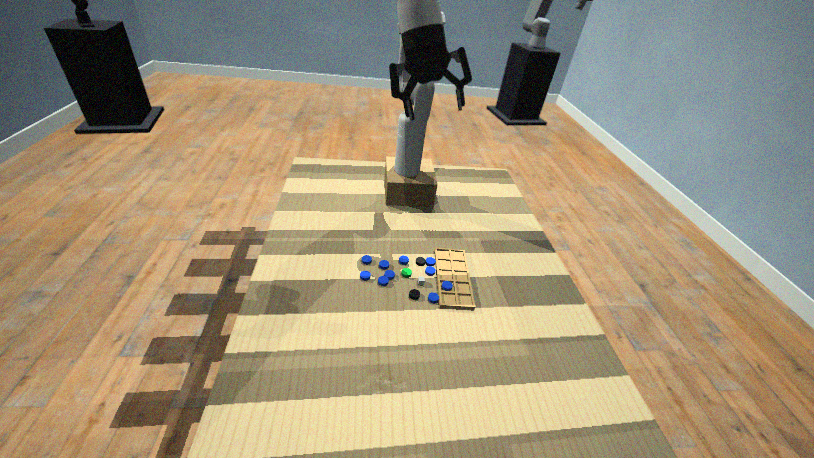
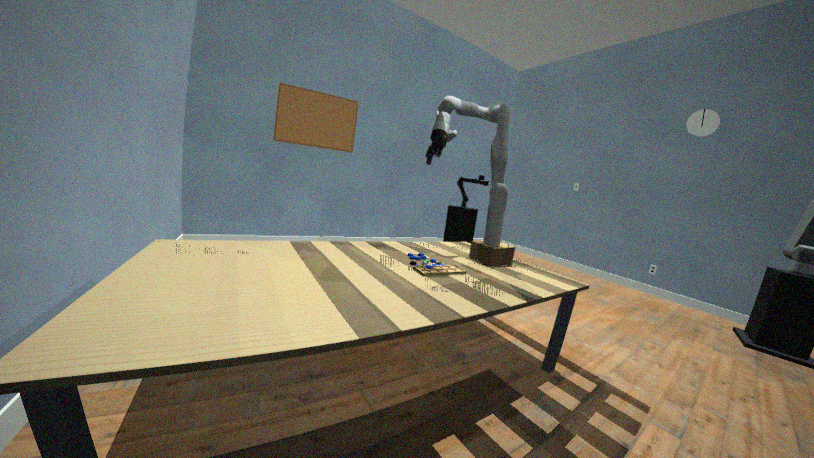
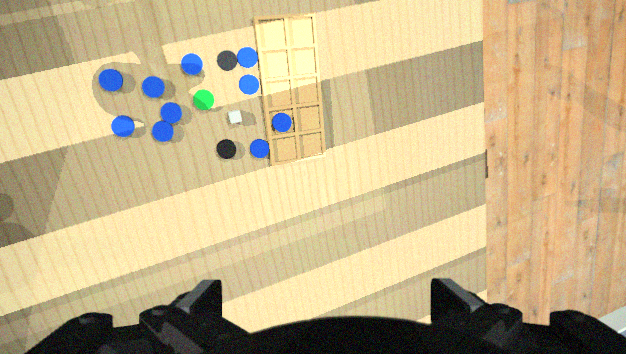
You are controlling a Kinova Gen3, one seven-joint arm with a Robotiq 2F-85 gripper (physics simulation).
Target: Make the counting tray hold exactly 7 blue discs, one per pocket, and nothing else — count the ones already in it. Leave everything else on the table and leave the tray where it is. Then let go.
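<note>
The wooden counting tray (image 1: 472, 291) (image 2: 444, 272) (image 3: 322, 125) has two columns of pockets. One blue disc (image 1: 447, 285) (image 3: 281, 122) lies in a left-column pocket, second from the near end; the other pockets look empty. Outside the tray, a blue disc (image 1: 433, 297) (image 3: 259, 148) touches or nearly touches its left wall near that end. Two more blue discs, one upper (image 3: 247, 57) and one lower (image 3: 249, 84), lie close to the same wall further up. Several blue discs, among them one at far left (image 1: 366, 259) (image 3: 110, 80), lie further left on the table. My gripper (image 1: 435, 112) (image 2: 428, 161) (image 3: 326, 302) is open and empty, high above the table.
A green disc (image 1: 406, 272) (image 3: 203, 100), a small white cube (image 1: 421, 280) (image 3: 235, 117) and two black discs, one upper (image 1: 420, 261) (image 3: 227, 60) and one lower (image 1: 414, 294) (image 3: 226, 149), lie among the blue discs left of the tray. The arm's base block (image 1: 410, 190) (image 2: 491, 254) stands behind them.
</note>
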